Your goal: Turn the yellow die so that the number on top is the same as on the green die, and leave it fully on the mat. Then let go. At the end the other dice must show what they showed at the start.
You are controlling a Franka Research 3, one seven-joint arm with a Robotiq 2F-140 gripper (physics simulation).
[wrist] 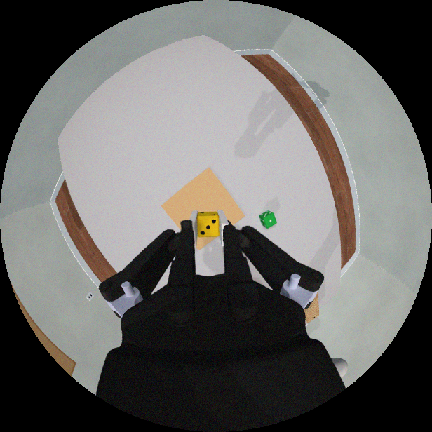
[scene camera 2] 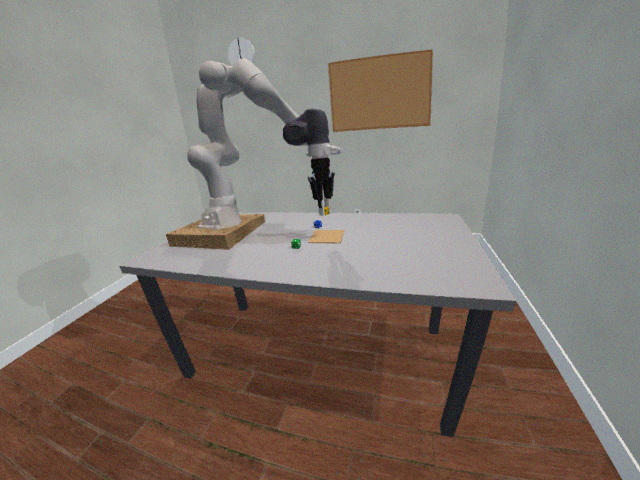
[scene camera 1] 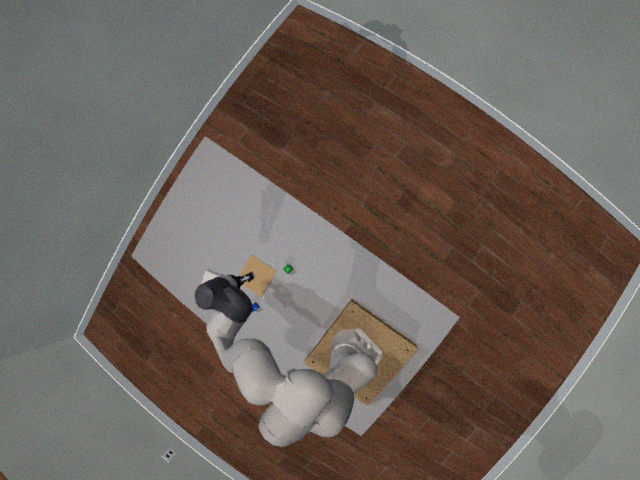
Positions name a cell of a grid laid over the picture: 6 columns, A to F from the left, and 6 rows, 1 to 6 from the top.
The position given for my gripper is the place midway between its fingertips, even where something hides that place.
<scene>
In view: my gripper (scene camera 2: D3) and a tan mat (scene camera 1: C4).
The tan mat also shows in the wrist view (wrist: C3). My gripper shows as well in the wrist view (wrist: C4).
</scene>
